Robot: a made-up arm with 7 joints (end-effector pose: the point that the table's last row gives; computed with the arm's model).
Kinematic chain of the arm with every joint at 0, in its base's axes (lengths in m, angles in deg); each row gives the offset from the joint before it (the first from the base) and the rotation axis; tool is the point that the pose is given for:
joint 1: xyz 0 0 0.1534 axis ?
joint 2: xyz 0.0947 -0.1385 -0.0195 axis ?
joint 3: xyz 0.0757 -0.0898 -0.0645 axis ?
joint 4: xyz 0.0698 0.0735 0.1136 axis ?
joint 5: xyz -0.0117 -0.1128 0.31 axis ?
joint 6: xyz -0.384 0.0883 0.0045 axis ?
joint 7: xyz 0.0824 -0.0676 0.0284 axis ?
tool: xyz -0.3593 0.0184 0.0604
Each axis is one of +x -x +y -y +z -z.
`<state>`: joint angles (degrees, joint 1 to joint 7).
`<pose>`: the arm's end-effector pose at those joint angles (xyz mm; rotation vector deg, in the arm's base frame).
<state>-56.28 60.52 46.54 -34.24 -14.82 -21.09 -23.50</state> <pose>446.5 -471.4 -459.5 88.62 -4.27 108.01</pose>
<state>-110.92 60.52 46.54 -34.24 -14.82 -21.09 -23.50</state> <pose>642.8 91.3 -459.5 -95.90 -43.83 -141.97</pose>
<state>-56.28 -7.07 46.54 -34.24 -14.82 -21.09 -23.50</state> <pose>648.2 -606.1 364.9 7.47 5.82 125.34</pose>
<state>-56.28 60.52 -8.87 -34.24 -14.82 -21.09 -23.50</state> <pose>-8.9 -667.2 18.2 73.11 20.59 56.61</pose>
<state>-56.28 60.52 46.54 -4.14 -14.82 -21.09 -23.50</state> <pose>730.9 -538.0 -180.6 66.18 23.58 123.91</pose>
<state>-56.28 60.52 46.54 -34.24 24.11 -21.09 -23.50</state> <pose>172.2 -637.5 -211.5 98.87 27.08 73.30</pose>
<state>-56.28 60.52 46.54 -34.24 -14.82 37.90 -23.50</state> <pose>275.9 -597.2 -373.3 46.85 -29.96 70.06</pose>
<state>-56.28 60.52 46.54 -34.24 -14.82 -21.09 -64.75</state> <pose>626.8 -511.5 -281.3 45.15 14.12 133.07</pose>
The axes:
joint 1: -z
joint 2: +x
joint 3: +z
joint 4: +y
joint 5: -z
joint 6: -x
joint 7: -y

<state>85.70 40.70 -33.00 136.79 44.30 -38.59 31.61</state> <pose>-142.0 -860.5 298.8 93.91 89.43 -83.55</pose>
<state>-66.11 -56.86 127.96 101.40 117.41 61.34 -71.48</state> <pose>346.7 -384.2 -381.4 -53.90 -121.55 -56.18</pose>
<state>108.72 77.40 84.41 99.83 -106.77 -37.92 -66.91</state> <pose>79.2 -642.8 524.2 -0.19 81.78 111.21</pose>
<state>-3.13 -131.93 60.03 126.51 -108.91 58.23 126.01</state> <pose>331.3 -263.6 336.3 -17.51 10.21 4.14</pose>
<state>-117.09 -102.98 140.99 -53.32 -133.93 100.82 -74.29</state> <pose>-274.1 693.8 -130.6 -38.88 1.56 -107.79</pose>
